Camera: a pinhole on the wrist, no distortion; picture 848 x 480 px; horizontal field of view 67.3 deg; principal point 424.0 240.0 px. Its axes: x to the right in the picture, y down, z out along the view. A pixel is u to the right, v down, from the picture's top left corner.
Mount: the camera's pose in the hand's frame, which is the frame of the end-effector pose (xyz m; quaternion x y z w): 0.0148 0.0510 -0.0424 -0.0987 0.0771 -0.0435 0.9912
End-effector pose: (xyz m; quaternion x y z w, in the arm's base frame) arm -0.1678 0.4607 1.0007 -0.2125 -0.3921 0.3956 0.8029
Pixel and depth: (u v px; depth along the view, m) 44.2 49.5 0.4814
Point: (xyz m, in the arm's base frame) -0.6525 0.3336 1.1862
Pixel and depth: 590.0 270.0 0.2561
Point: -0.3246 0.6274 1.1059
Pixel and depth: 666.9 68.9 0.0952
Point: -0.2021 0.5377 1.0340
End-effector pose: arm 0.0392 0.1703 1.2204 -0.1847 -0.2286 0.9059 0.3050
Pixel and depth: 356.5 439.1 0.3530
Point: -0.2340 -0.0503 1.3250
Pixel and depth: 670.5 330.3 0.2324
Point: -0.2001 0.1287 1.2652
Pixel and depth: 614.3 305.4 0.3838
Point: -0.3192 0.0943 1.3558
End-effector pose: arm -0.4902 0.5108 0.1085 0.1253 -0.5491 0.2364 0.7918
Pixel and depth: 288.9 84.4 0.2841
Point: -0.7203 0.4298 0.1960
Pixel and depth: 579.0 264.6 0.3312
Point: -0.7223 0.5260 0.3358
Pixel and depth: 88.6 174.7 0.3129
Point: -0.8031 0.4359 0.1169
